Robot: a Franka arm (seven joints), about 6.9 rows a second.
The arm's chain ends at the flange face. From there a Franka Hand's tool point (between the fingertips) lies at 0.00 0.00 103.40 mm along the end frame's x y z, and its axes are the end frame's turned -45 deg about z.
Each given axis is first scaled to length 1.
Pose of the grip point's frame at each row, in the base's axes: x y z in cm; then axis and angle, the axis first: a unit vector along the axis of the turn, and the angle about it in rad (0 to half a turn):
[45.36 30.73 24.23 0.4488 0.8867 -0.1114 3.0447]
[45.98 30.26 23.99 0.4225 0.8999 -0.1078 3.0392]
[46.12 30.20 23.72 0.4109 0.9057 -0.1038 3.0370]
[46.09 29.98 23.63 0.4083 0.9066 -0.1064 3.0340]
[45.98 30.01 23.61 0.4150 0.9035 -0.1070 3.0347]
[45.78 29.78 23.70 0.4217 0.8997 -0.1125 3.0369]
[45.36 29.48 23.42 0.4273 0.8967 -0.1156 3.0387]
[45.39 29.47 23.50 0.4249 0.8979 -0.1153 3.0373]
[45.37 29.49 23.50 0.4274 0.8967 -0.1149 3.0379]
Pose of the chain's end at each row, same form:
[45.50 33.22 34.27 0.7559 0.6492 -0.0846 2.9667]
[45.97 32.71 34.04 0.7367 0.6715 -0.0802 2.9644]
[46.02 32.58 33.78 0.7281 0.6813 -0.0761 2.9654]
[45.98 32.42 33.68 0.7261 0.6832 -0.0779 2.9607]
[45.90 32.46 33.65 0.7311 0.6777 -0.0786 2.9609]
[45.79 32.32 33.72 0.7360 0.6717 -0.0841 2.9587]
[45.43 32.07 33.43 0.7401 0.6668 -0.0873 2.9580]
[45.43 32.06 33.51 0.7383 0.6689 -0.0868 2.9569]
[45.42 32.07 33.51 0.7402 0.6668 -0.0865 2.9578]

